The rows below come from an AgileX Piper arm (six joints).
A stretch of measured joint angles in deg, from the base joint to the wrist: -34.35, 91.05, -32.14, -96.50, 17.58, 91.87; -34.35, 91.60, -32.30, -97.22, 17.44, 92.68; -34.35, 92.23, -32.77, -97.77, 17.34, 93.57; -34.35, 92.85, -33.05, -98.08, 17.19, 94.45; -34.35, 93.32, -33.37, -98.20, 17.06, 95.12; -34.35, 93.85, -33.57, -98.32, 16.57, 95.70; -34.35, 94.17, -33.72, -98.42, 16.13, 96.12; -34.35, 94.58, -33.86, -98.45, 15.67, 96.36; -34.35, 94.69, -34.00, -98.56, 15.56, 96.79; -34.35, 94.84, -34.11, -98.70, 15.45, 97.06
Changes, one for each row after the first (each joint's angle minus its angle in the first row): 0.00, 0.55, -0.16, -0.72, -0.14, 0.81; 0.00, 1.18, -0.63, -1.27, -0.24, 1.70; 0.00, 1.80, -0.91, -1.58, -0.39, 2.58; 0.00, 2.27, -1.23, -1.70, -0.52, 3.25; 0.00, 2.80, -1.43, -1.82, -1.01, 3.83; 0.00, 3.12, -1.58, -1.92, -1.45, 4.25; 0.00, 3.53, -1.72, -1.95, -1.91, 4.49; 0.00, 3.64, -1.86, -2.06, -2.02, 4.92; 0.00, 3.79, -1.97, -2.20, -2.13, 5.19
